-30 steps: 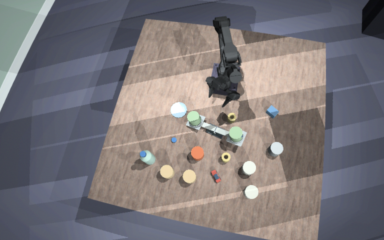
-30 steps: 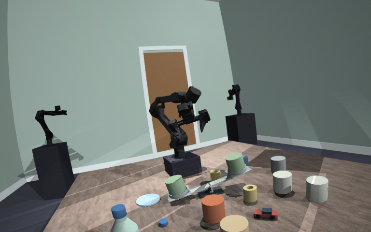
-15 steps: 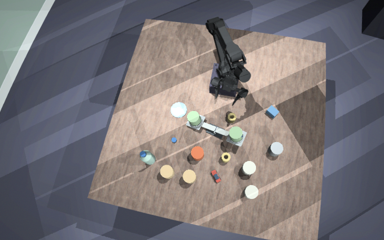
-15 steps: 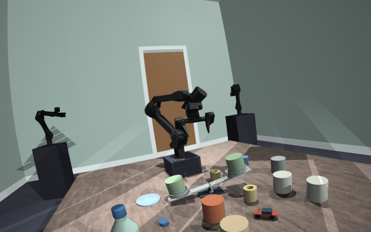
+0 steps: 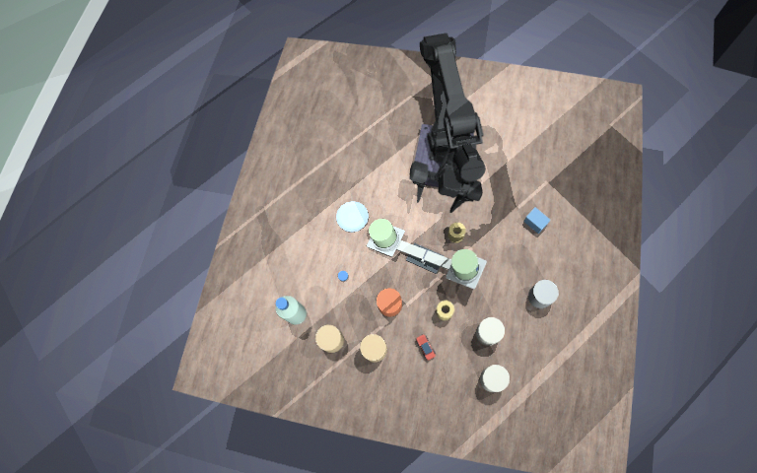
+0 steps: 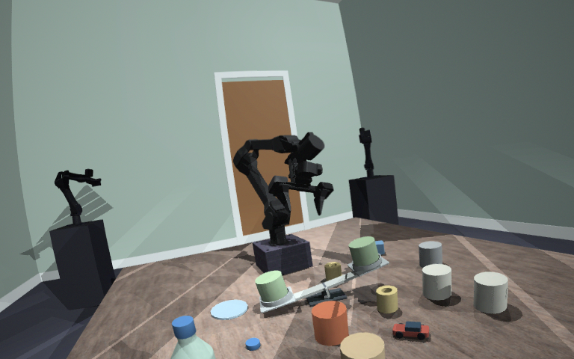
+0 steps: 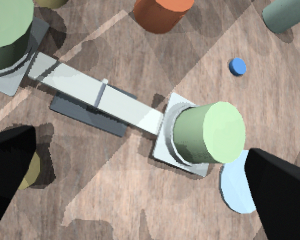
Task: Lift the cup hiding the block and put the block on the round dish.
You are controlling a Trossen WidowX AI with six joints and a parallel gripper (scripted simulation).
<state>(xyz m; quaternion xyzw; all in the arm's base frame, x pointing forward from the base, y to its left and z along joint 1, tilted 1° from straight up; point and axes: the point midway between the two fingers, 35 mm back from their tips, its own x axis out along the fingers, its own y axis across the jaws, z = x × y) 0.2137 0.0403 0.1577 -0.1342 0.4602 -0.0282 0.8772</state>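
Now: gripper tip 60 mm short of the grey block, 130 mm to the left of it and 180 mm above it. The rest, counted from my gripper tip: pale blue round dish (10 mm ahead, 250 mm to the right, 220 mm below); then orange cylinder (230 mm ahead, 70 mm to the right, 190 mm below); then blue disc (200 mm ahead, 220 mm to the right, 220 mm below).
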